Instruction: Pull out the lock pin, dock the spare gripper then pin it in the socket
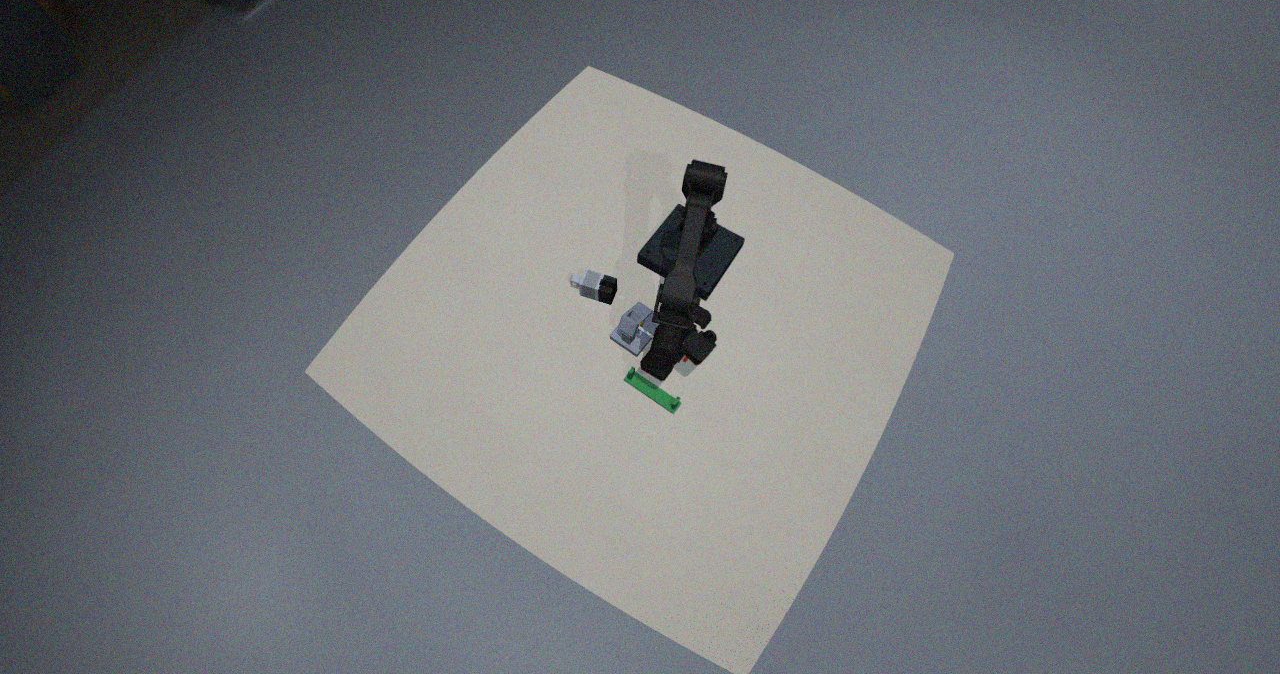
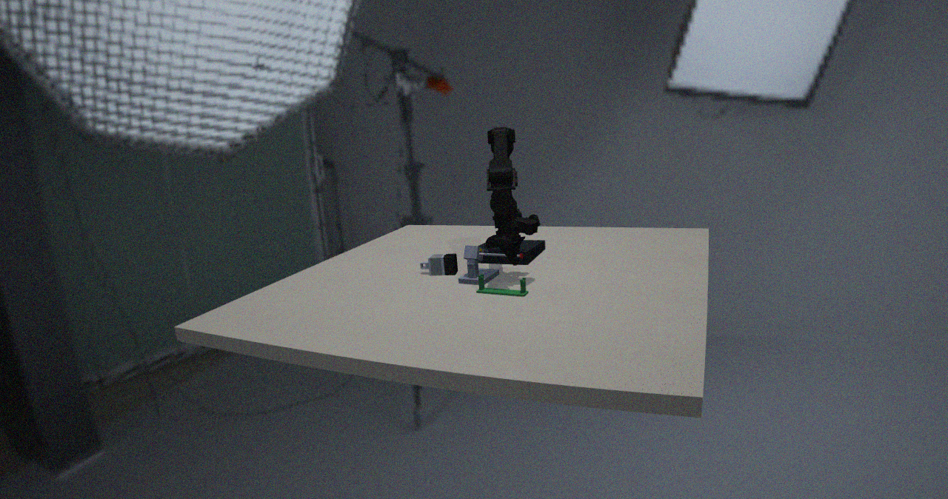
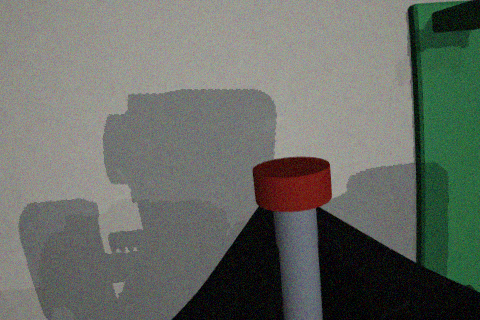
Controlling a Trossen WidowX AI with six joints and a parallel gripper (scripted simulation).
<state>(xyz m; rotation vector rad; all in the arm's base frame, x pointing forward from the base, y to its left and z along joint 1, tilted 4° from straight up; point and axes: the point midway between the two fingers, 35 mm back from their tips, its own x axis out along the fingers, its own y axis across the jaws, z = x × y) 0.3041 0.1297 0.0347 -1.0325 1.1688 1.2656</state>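
Now: the green rack 8 cm ahead of my gripper tip, 3 cm below it and 1 cm to the right of it. From my gripper tip the other things lie so: grey mount: 13 cm to the right, 2 cm behind, 1 cm below; then spare gripper: 28 cm to the right, 6 cm behind, 3 cm below.
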